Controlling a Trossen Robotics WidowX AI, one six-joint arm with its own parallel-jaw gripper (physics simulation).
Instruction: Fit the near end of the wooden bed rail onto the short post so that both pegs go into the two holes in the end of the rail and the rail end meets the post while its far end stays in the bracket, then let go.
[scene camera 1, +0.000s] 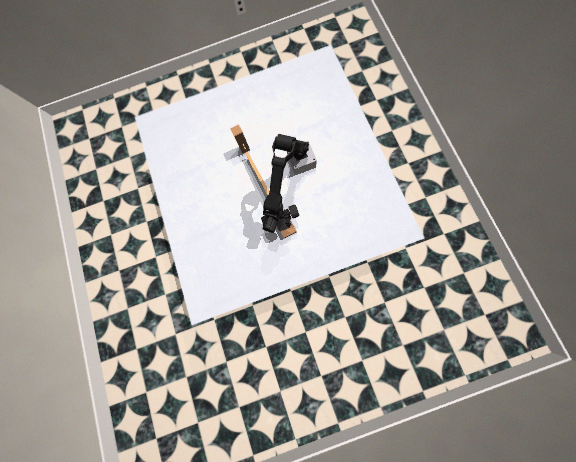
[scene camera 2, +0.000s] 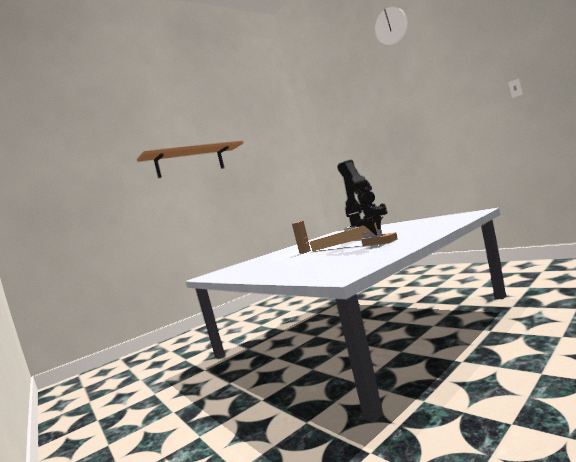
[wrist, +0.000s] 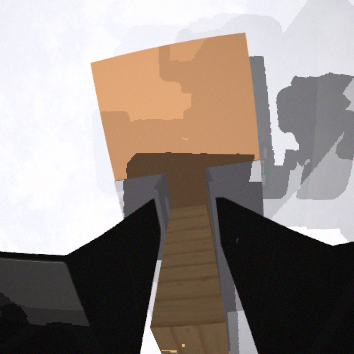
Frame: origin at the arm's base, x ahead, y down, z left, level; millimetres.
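Seen in the pictures: gripper, fingertip midpoint: (scene camera 2: 378, 234) (wrist: 187, 206); arm's base, link origin: (scene camera 1: 300, 153).
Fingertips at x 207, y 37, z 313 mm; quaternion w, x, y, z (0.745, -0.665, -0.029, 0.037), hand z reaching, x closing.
Note:
Pixels of each thing's top centre, then the offset from my fingertips to it. "*": a spot on its surface instead. Level surfaces: height alone.
- upright wooden post, surface spot: (scene camera 2: 301, 237) (scene camera 1: 238, 144) * dx +90, dy -48, dz -477 mm
- low wooden block, top centre: (wrist: 189, 202) (scene camera 2: 378, 235) (scene camera 1: 283, 221) dx +1, dy +8, dz -1 mm
- white table, surface height: dy +43 mm
The wooden bed rail (scene camera 1: 257, 175) (scene camera 2: 335, 238) (wrist: 192, 270) runs between an upright wooden post (scene camera 1: 241, 142) (scene camera 2: 301, 237) and a low wooden block (scene camera 1: 288, 232) (scene camera 2: 382, 240) (wrist: 175, 110). The post's rail side shows small light marks that look like pegs; the rail end is close to it, with a thin gap in scene camera 2. In the wrist view, grey bracket plates (wrist: 237, 190) stand at the block's near side, and the rail's other end is at the slot between them. My gripper (scene camera 1: 283, 224) (scene camera 2: 373, 231) (wrist: 187, 206) is shut on the rail beside the block. Holes and seating depth are hidden.
The white table (scene camera 1: 340, 210) (scene camera 2: 280, 275) carries these parts. The arm's grey base (scene camera 1: 305, 162) stands beside the rail, and the black arm (scene camera 1: 276, 180) (scene camera 2: 350, 190) reaches over the rail's block end. A wall shelf (scene camera 2: 192, 150) is in the background.

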